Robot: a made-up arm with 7 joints.
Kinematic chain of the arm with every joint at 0, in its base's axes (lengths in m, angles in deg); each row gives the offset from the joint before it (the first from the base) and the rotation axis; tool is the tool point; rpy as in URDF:
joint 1: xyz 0 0 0.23 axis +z
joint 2: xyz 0 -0.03 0.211 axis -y
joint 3: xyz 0 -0.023 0.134 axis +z
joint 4: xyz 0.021 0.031 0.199 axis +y
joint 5: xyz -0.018 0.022 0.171 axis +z
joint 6: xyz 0 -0.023 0.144 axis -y
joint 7: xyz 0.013 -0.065 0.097 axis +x
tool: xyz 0 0 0 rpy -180 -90 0
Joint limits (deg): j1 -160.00..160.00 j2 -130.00..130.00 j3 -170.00..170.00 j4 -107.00..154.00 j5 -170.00..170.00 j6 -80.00..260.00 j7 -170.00..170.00
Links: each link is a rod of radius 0.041 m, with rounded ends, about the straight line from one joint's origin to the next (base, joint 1, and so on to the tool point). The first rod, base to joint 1, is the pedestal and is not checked.
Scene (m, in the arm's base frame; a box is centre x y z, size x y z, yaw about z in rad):
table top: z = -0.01
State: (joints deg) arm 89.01 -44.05 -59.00 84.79 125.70 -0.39 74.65
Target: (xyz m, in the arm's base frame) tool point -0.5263 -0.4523 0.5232
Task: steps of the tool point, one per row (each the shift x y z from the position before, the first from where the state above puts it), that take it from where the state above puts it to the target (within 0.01 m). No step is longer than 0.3 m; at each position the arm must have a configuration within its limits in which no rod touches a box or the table.
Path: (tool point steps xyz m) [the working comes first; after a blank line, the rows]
Joints at the target: 6.88 61.38 -134.64 50.78 115.78 9.30 74.65
Straight joint move there: clear.

1: 0.1139 -0.1328 0.1587
2: 0.0456 -0.2026 0.1360
3: -0.0454 -0.2341 0.0953
4: -0.1378 -0.2190 0.0420
5: -0.2103 -0.1614 -0.0164
6: -0.2453 -0.0749 -0.0723
7: -0.2359 0.0195 -0.1189
8: -0.1857 0.1011 -0.1512

